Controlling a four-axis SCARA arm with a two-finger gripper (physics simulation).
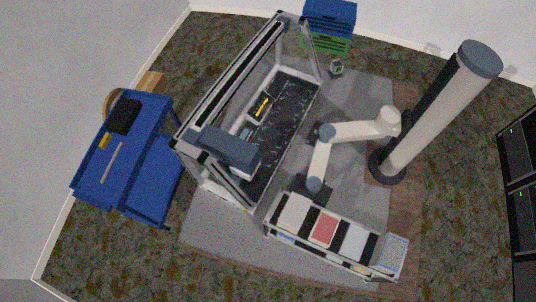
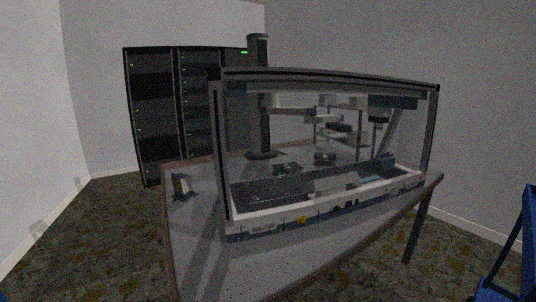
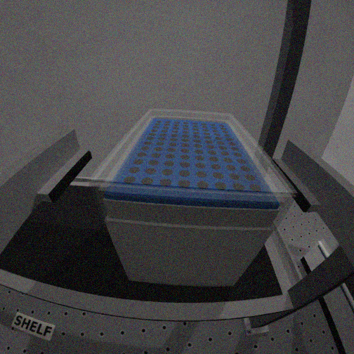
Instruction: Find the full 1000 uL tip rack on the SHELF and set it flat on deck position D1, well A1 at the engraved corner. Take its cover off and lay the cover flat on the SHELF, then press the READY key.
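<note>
A tip rack with a pale grey body [image 3: 192,240], a blue top and rows of dark round tips stands upright on the dark shelf surface [image 3: 45,250], behind the SHELF label. A clear cover [image 3: 192,113] sits over its top. My gripper [image 3: 182,145] [image 2: 338,127] is open, its fingers on either side of the covered rack near the height of the cover's lower rim. Whether they touch it cannot be told. The deck [image 1: 295,107] [image 2: 270,195] lies inside the framed enclosure. The D1 mark, the engraved corner and the READY key cannot be made out.
The shelf unit [image 1: 266,227] carries a white box [image 1: 296,212], a red-topped box [image 1: 325,229], a pale box [image 1: 355,242] and a blue-and-white rack [image 1: 393,252] on top. A dark upright post [image 3: 285,75] stands right of the rack. A small device [image 1: 336,67] [image 2: 181,187] stands beyond the enclosure.
</note>
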